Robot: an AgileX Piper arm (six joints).
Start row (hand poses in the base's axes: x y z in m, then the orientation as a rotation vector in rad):
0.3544, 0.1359, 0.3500, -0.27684, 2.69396, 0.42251
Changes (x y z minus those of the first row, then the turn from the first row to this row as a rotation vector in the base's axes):
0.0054, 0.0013, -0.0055, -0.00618, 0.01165, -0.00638
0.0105, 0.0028, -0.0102, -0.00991, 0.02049, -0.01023
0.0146, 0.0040, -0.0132, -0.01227, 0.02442, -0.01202
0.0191, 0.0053, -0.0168, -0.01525, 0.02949, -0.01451
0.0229, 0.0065, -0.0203, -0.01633, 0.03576, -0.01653
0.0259, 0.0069, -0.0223, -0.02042, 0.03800, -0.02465
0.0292, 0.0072, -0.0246, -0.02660, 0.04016, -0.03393
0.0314, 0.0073, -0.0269, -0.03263, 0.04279, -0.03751
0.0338, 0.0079, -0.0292, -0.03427, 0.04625, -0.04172
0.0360, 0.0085, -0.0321, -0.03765, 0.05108, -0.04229
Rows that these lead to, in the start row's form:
0.3598, 0.1372, 0.3445, -0.26828, 2.70724, 0.41523
0.3649, 0.1387, 0.3398, -0.26283, 2.71700, 0.41124
0.3690, 0.1399, 0.3368, -0.26048, 2.72153, 0.40850
0.3735, 0.1412, 0.3332, -0.25719, 2.72735, 0.40497
0.3773, 0.1424, 0.3297, -0.25380, 2.73380, 0.40443
0.3803, 0.1428, 0.3277, -0.24351, 2.73724, 0.39702
0.3836, 0.1431, 0.3254, -0.23222, 2.74112, 0.38640
0.3858, 0.1432, 0.3231, -0.22862, 2.74533, 0.37779
0.3882, 0.1438, 0.3208, -0.22276, 2.74915, 0.37512
0.3904, 0.1444, 0.3179, -0.22218, 2.75477, 0.37149

